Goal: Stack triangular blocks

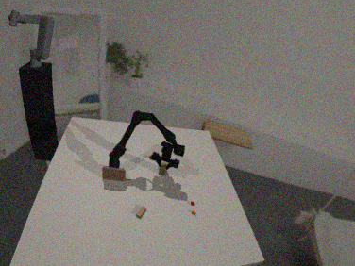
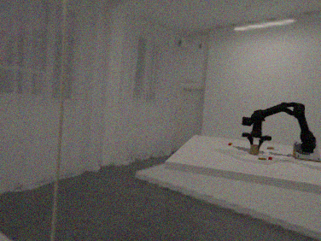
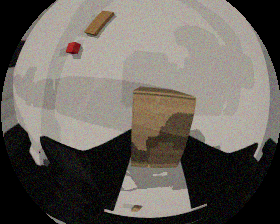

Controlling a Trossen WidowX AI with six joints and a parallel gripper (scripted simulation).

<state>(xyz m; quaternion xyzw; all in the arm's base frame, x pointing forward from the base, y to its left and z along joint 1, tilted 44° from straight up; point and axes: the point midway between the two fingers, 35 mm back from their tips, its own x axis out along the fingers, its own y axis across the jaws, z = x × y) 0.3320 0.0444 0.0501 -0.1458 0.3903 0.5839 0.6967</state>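
The tan triangular block is 1 cm to the right of my gripper tip and 1 cm above it. The rest, counted from my gripper tip: yellow piece 33 cm to the right, 17 cm ahead, 3 cm below.
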